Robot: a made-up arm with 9 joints. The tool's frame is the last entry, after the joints.
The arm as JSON. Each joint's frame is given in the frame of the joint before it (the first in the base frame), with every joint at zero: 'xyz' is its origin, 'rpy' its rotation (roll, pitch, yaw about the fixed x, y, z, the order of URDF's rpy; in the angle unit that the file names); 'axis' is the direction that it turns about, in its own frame. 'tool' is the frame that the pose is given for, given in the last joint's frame.
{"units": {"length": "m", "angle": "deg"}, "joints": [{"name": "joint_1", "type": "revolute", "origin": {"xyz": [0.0, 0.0, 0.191], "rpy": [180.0, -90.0, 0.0]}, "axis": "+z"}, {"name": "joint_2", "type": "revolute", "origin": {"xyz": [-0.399, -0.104, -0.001], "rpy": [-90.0, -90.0, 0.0]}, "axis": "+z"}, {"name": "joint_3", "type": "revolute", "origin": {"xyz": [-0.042, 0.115, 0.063], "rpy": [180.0, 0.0, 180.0]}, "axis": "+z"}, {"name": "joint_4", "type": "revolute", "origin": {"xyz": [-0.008, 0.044, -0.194], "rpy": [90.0, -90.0, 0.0]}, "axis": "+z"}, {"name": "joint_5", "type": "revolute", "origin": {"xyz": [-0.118, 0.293, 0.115], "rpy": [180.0, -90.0, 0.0]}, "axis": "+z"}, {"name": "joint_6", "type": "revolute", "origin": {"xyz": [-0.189, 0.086, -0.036], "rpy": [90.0, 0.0, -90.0]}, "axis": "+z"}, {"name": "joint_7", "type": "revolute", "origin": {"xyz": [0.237, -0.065, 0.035], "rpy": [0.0, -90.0, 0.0]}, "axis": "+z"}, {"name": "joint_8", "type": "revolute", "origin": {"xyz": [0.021, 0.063, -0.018], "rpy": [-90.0, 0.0, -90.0]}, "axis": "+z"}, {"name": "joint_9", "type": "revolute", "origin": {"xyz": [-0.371, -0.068, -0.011], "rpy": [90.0, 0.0, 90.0]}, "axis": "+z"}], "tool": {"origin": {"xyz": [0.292, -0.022, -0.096], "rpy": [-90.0, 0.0, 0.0]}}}
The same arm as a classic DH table. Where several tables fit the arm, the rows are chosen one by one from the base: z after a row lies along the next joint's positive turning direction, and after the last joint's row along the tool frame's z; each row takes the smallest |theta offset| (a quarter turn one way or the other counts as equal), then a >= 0, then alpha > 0; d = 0 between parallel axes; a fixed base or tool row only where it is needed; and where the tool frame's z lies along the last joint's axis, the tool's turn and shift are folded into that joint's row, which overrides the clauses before.
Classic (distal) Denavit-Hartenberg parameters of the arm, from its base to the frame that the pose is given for. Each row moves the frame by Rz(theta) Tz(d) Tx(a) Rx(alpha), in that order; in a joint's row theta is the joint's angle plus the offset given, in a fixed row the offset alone. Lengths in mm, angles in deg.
base (fixed): d 191; theta0 90; a 0; alpha 90
joint_1: d -1; theta0 -90; a 399; alpha 90
joint_2: d 0; theta0 20.06; a -122.4; alpha 180
joint_3: d -153; theta0 -69.94; a 8; alpha -90
joint_4: d 71; theta0 0; a 293; alpha 90
joint_5: d -154; theta0 0; a -86; alpha 90
joint_6: d 224; theta0 -90; a 65; alpha 90
joint_7: d -255; theta0 0; a -63; alpha -90
joint_8: d 10; theta0 -90; a 68; alpha -90
joint_9: d -467; theta0 0; a -292; alpha 90
tool (fixed): d -22; theta0 180; a 0; alpha 0

